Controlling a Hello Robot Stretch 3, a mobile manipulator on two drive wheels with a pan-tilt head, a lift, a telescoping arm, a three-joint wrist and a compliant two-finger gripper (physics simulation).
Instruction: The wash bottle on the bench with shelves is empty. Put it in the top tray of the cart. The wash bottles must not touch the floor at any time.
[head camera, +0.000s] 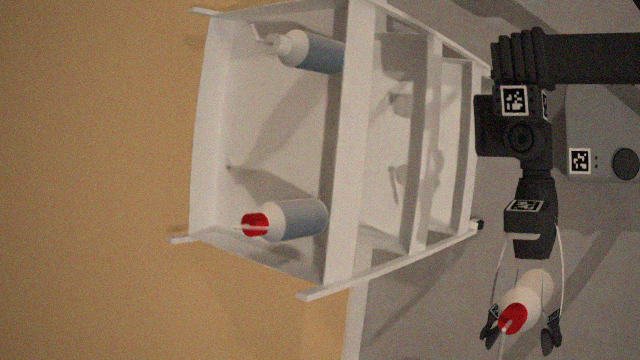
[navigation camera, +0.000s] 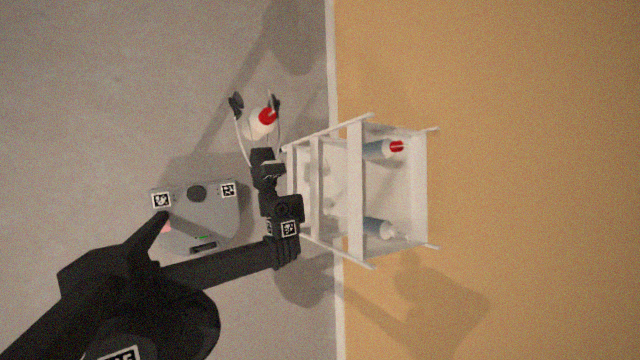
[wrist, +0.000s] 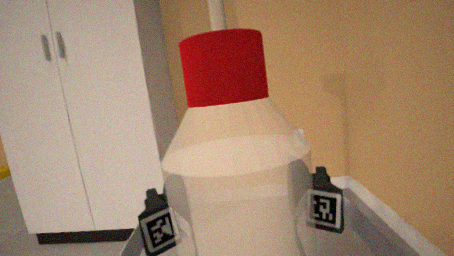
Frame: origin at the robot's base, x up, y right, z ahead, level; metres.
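Seen in the pictures: gripper, between the fingertips: (head camera: 518, 352) (navigation camera: 254, 93); robot's base, origin of its link: (head camera: 624, 162) (navigation camera: 196, 192).
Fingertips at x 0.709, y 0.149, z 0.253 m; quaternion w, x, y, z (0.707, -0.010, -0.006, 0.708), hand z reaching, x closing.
Pixels of each thing's top centre, then the offset from my fingertips to it. "*": a spot on its surface instead.
- empty white wash bottle, centre of its top: (head camera: 501, 339) (navigation camera: 273, 106) dy +0.000, dx +0.118, dz -0.066 m
- white cart, a spot on its surface: (head camera: 350, 150) (navigation camera: 355, 184) * dy +0.286, dx -0.010, dz -0.264 m
- blue-filled bottle with a red cap, centre of its top: (head camera: 237, 228) (navigation camera: 406, 144) dy +0.371, dx +0.127, dz -0.162 m
- blue-filled bottle with a white cap, centre of its top: (head camera: 253, 36) (navigation camera: 408, 236) dy +0.345, dx +0.127, dz -0.420 m
An empty white wash bottle (head camera: 541, 282) (navigation camera: 256, 126) (wrist: 232, 150) with a red cap is upright between my fingers. My gripper (head camera: 520, 332) (navigation camera: 255, 104) (wrist: 235, 182) is shut on its body, one finger on each side, above the floor and beside the white cart (head camera: 350, 150) (navigation camera: 355, 190). The held bottle is outside the cart's trays. In the cart's top tray stand a blue-filled bottle with a red cap (head camera: 300, 219) (navigation camera: 377, 149) and a blue-filled bottle with a white cap (head camera: 322, 54) (navigation camera: 375, 226), apart from each other. The bench with shelves does not show.
The grey robot base (head camera: 600, 125) (navigation camera: 220, 215) is on the floor near the cart's lower side. The cart's raised rim (wrist: 360, 192) shows at the wrist view's lower right. An orange wall (head camera: 100, 150) (navigation camera: 525, 150) is behind the cart. A white cabinet (wrist: 105, 125) stands at left.
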